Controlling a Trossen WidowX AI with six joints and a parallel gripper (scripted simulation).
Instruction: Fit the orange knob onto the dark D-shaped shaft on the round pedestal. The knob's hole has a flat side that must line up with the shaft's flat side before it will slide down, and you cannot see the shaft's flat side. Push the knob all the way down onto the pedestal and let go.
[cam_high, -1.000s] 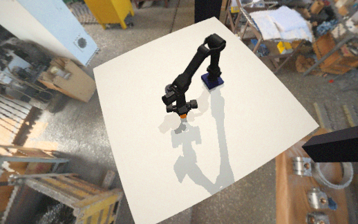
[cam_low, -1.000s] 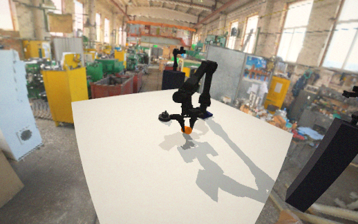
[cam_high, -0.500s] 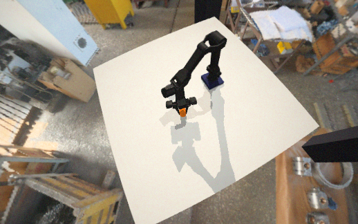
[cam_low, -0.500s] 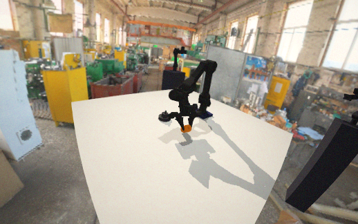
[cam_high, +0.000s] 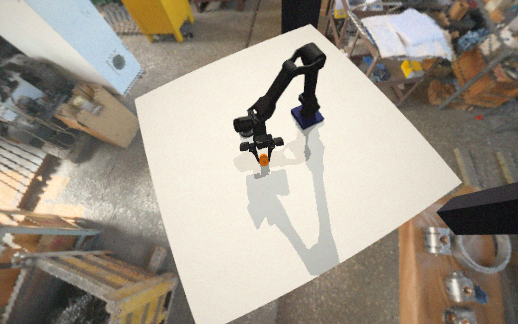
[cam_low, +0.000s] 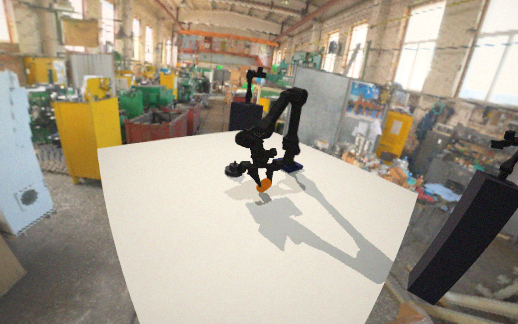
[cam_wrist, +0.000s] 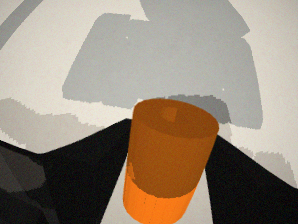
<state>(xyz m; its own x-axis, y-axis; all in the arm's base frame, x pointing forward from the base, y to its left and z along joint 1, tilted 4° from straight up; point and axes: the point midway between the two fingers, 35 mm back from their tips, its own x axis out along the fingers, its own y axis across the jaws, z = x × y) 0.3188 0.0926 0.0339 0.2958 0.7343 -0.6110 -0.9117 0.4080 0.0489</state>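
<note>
Now: the pedestal 3 cm behind my gripper tip, 21 cm to the right of it and 1 cm below it. Round my gripper tip: orange knob: 1 cm behind, 1 cm to the right, 1 cm below.
</note>
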